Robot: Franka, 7 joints.
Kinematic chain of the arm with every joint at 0, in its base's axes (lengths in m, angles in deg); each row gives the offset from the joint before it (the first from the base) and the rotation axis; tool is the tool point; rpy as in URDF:
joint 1: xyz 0 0 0.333 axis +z
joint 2: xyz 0 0 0 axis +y
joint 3: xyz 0 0 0.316 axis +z
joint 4: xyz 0.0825 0 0 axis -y
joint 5: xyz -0.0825 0 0.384 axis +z
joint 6: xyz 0 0 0 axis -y
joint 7: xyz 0.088 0 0 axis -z
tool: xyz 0 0 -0.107 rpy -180 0 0
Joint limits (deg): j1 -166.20..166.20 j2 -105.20..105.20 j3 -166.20..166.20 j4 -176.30..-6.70 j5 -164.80..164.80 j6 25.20..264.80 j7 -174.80..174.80
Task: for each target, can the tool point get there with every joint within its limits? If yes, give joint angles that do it. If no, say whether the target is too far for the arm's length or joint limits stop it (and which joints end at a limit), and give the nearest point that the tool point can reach.
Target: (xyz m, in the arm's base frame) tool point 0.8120 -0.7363 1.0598
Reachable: no: too far | nearest point 0.5297 -0.4803 0.8071 | short by 0.457 m
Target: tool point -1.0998 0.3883 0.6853
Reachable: no: too far | nearest point -0.7744 0.2734 0.5811 | short by 0.360 m
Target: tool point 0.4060 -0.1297 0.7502
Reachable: yes | joints -121.52 -72.82 37.75 -120.57 -55.32 203.68 134.81
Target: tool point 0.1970 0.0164 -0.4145
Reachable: no: joint limits stop it (at a limit: joint 2) | nearest point 0.2057 0.0171 -0.3552 | short by 0.060 m
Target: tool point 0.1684 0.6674 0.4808
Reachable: yes | joints 85.57 30.79 -22.70 -70.57 49.16 83.05 23.22
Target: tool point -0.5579 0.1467 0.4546
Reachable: yes | joints 90.24 2.61 71.93 -123.00 127.35 121.18 -46.67
